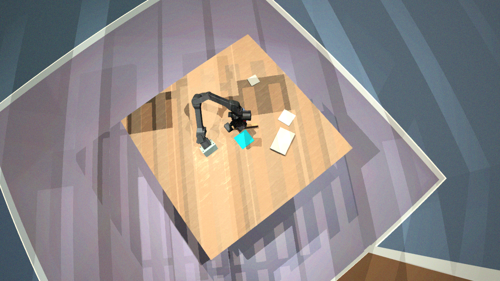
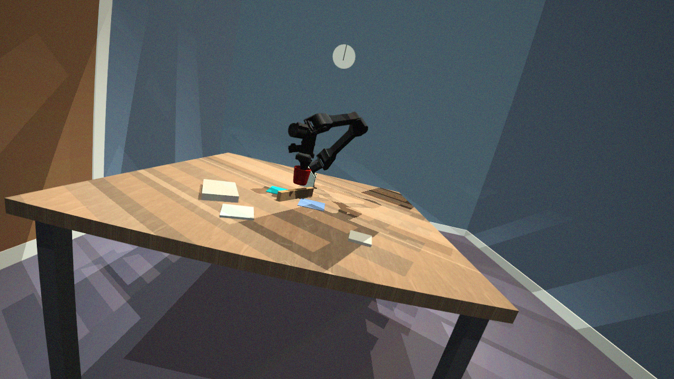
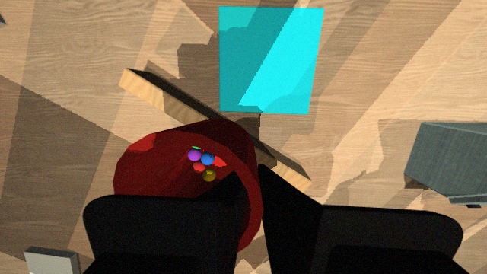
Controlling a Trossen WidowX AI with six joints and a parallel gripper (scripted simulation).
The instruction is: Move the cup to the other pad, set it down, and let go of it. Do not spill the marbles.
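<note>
The cyan pad is 2 cm behind my gripper tip, 8 cm to the right of it and 11 cm below it. Round my gripper tip: light blue pad (8 cm ahead, 7 cm to the left, 11 cm below); low wooden bar (3 cm ahead, 9 cm below); red cup (3 cm ahead).
</note>
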